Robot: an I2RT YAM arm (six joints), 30 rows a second.
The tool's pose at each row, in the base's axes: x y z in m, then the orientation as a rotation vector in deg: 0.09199, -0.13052, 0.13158, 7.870, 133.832, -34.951; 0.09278, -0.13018, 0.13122, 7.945, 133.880, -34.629; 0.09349, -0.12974, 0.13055, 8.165, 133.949, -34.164; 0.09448, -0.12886, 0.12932, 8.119, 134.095, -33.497; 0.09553, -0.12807, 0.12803, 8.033, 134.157, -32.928; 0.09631, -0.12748, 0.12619, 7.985, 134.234, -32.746; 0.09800, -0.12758, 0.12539, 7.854, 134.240, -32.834; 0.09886, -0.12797, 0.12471, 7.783, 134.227, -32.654; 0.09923, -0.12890, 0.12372, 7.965, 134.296, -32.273; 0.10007, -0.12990, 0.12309, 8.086, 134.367, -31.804; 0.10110, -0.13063, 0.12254, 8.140, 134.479, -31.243; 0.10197, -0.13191, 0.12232, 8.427, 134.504, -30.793; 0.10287, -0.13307, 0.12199, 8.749, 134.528, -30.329
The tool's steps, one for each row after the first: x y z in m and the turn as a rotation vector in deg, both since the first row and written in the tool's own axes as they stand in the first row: -0.00037, 0.00065, 0.00056, -0.215, 0.019, 0.144; -0.00049, 0.00148, 0.00122, -0.493, 0.072, 0.429; -0.00047, 0.00300, 0.00220, -1.000, 0.114, 0.578; -0.00045, 0.00447, 0.00330, -1.437, 0.081, 0.686; 0.00015, 0.00592, 0.00468, -1.590, 0.121, 0.694; -0.00057, 0.00658, 0.00628, -1.564, 0.109, 0.575; -0.00073, 0.00673, 0.00742, -1.710, 0.058, 0.586; -0.00028, 0.00639, 0.00871, -1.940, 0.118, 0.817; -0.00041, 0.00597, 0.01009, -2.250, 0.156, 1.033; -0.00076, 0.00581, 0.01142, -2.649, 0.208, 1.223; -0.00117, 0.00500, 0.01269, -2.892, 0.244, 1.558; -0.00154, 0.00434, 0.01399, -3.137, 0.288, 1.921
